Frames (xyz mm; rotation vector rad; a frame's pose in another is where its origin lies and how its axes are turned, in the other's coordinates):
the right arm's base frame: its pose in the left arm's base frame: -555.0 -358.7 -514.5 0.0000 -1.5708 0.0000
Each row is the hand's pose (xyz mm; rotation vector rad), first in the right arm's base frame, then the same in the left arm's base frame.
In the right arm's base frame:
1: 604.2 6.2 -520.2 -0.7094 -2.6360 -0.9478
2: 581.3 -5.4 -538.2 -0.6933 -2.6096 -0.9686
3: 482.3 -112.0 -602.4 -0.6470 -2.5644 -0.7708
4: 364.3 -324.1 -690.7 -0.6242 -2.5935 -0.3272
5: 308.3 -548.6 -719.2 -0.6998 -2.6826 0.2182
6: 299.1 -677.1 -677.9 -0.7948 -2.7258 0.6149
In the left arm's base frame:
1: -34.8 -352.5 89.7 -0.1369 1.7242 0.9518
2: -16.8 -364.1 66.8 -0.1597 1.7428 0.9643
3: 47.4 -470.7 -32.2 -0.0751 1.8826 0.8599
4: 135.7 -682.8 -150.2 0.1837 1.9878 0.5884
5: 164.2 -907.3 -206.2 0.5449 1.8932 0.2859
6: 122.9 -1035.8 -215.4 0.7979 1.7382 0.1018

